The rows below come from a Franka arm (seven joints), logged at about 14 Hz.
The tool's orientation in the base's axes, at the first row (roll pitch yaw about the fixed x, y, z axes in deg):
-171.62 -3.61 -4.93
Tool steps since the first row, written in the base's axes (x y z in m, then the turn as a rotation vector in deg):
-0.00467 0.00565 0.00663 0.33 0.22 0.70
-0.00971 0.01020 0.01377 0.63 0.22 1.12
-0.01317 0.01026 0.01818 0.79 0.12 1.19
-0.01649 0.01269 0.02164 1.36 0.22 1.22
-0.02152 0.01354 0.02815 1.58 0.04 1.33
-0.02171 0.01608 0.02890 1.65 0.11 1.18
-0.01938 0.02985 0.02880 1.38 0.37 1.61
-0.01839 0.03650 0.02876 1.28 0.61 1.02
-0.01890 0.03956 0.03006 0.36 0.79 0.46
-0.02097 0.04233 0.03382 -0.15 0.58 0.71
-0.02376 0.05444 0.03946 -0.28 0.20 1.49
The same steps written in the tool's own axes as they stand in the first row. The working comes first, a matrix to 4 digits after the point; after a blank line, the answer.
The tool's axes in the first row as the columns of a matrix, in the base's axes (used below as rounded here):
0.9943 -0.0759 0.0746
-0.0858 -0.9865 0.1398
0.0630 -0.1454 -0.9874

-0.00471 -0.00618 -0.00610 0.35 -0.34 -0.64
-0.00966 -0.01133 -0.01289 0.68 -0.43 -1.03
-0.01283 -0.01177 -0.01750 0.85 -0.35 -1.10
-0.01612 -0.01441 -0.02082 1.41 -0.50 -1.07
-0.02079 -0.01582 -0.02751 1.65 -0.35 -1.19
-0.02115 -0.01842 -0.02791 1.71 -0.41 -1.03
-0.02002 -0.03216 -0.02571 1.44 -0.70 -1.44
-0.01960 -0.03879 -0.02467 1.28 -0.85 -0.83
-0.02029 -0.04196 -0.02556 0.32 -0.87 -0.32
-0.02235 -0.04508 -0.02904 -0.15 -0.66 -0.63
-0.02581 -0.05764 -0.03312 -0.20 -0.39 -1.46

